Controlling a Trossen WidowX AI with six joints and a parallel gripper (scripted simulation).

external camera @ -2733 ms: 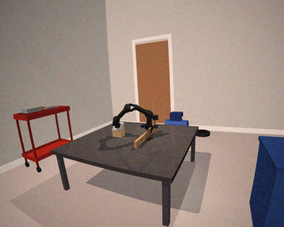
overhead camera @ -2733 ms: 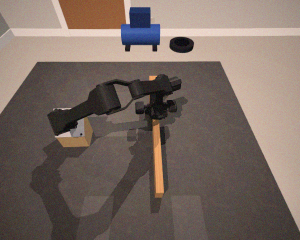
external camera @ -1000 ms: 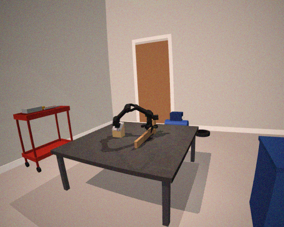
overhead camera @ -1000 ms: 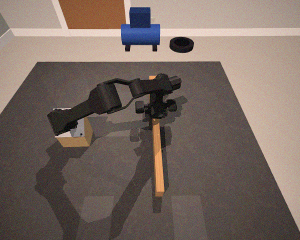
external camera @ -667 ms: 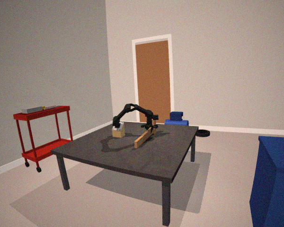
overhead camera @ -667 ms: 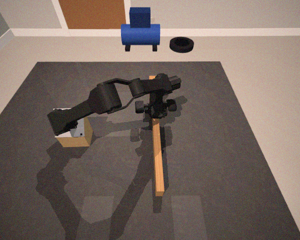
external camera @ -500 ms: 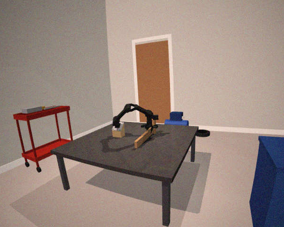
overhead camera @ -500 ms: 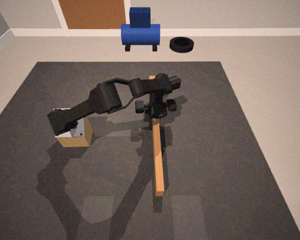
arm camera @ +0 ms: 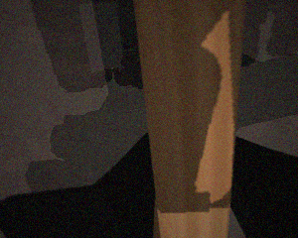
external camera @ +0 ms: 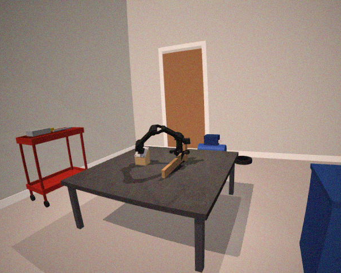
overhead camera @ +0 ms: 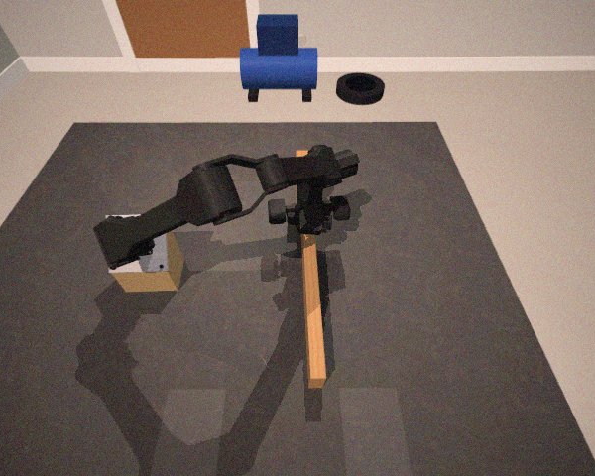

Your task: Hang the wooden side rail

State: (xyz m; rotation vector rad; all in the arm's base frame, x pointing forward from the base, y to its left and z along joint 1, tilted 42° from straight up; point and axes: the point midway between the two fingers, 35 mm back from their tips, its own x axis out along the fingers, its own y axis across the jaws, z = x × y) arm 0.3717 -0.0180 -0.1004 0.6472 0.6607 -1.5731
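Right now my gripper tip is 1 cm short of the headboard post, 12 cm to the right of it and 4 cm below it.
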